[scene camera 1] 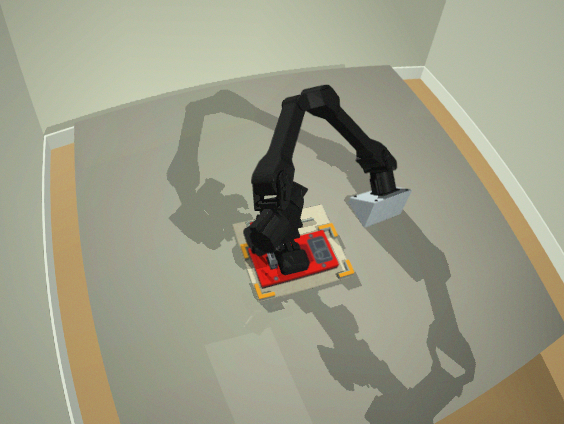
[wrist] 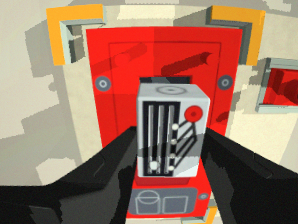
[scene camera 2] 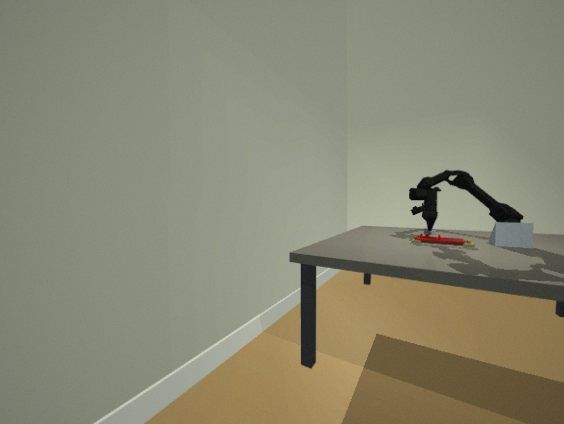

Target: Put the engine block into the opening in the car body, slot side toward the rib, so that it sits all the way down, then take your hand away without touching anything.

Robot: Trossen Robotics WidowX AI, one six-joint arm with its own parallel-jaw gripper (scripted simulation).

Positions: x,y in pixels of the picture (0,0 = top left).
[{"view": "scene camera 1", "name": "my gripper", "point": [279,253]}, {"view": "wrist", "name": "my gripper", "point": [168,133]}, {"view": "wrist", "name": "grey engine block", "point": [171,117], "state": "held by my gripper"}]
